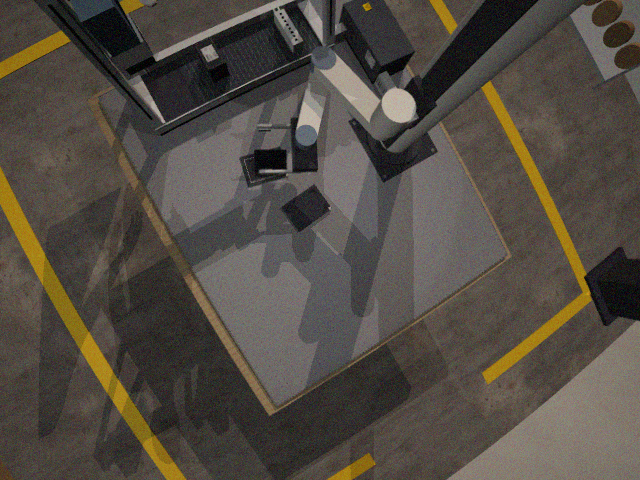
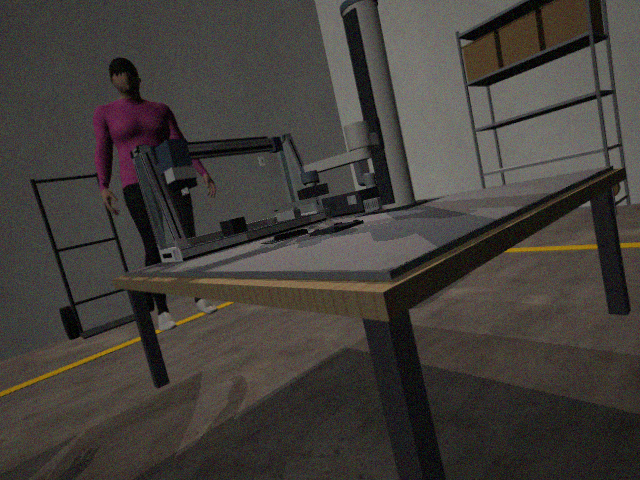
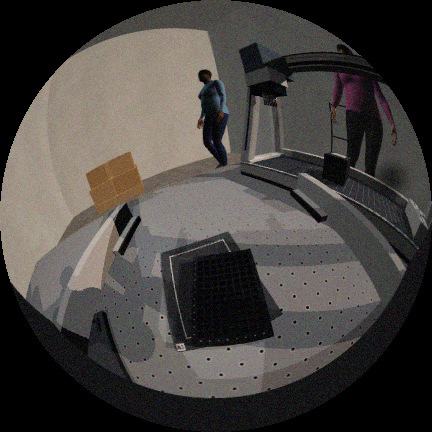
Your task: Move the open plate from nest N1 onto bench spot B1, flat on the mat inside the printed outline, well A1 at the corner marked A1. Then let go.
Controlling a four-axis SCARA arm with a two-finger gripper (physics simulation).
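Pixels of known places: gripper, between the fingertips: [image 1: 258, 149] [image 2: 275, 209] [image 3: 212, 194]; arm's base, origin of its link: [image 1: 393, 137].
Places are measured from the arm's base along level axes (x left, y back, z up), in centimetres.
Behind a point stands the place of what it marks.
The black plate [image 1: 270, 158] @[x -15.5, y -51.7, z 2.8 cm] [image 3: 230, 295] @[x -15.3, y -51.7, z 2.0 cm] lies low over the right part of the dark mat [image 1: 250, 172] @[x -14.7, y -61.4, z 1.4 cm] [image 3: 183, 287] @[x -10.9, y -56.4, z 1.5 cm], turned relative to it. The mat's white printed outline [image 3: 177, 295] @[x -9.6, y -55.7, z 1.5 cm] shows beyond the plate at the left and top. The A1 marker [image 3: 180, 347] @[x -6.8, y -48.9, z 1.5 cm] is at the mat's lower left corner, left of the plate's near corner. My gripper [image 1: 262, 149] @[x -16.9, y -54.9, z 13.3 cm] [image 2: 313, 192] [image 3: 212, 194] @[x -16.9, y -54.9, z 13.3 cm] is open and empty, raised above the plate, fingers wide apart. Whether the plate rests fully flat is hard to tell. A dark flat block [image 1: 306, 208] @[x 8.9, y -49.2, z 2.5 cm], apparently the nest, sits beside the mat.
A gantry machine with a dark deck [image 1: 248, 54] @[x -56.1, y -39.0, z 6.2 cm] stands behind the mat, with a black block [image 1: 218, 71] @[x -51.5, y -53.2, z 10.7 cm] [image 2: 233, 225] @[x -51.6, y -56.0, z 10.3 cm] [image 3: 335, 168] @[x -51.5, y -52.6, z 10.0 cm] on it. A dark box [image 1: 379, 36] @[x -36.5, y 9.7, z 12.8 cm] stands near the arm's column [image 2: 385, 103] @[x 6.5, y -3.7, z 45.8 cm]. A person in pink [image 2: 139, 124] stands behind the bench.
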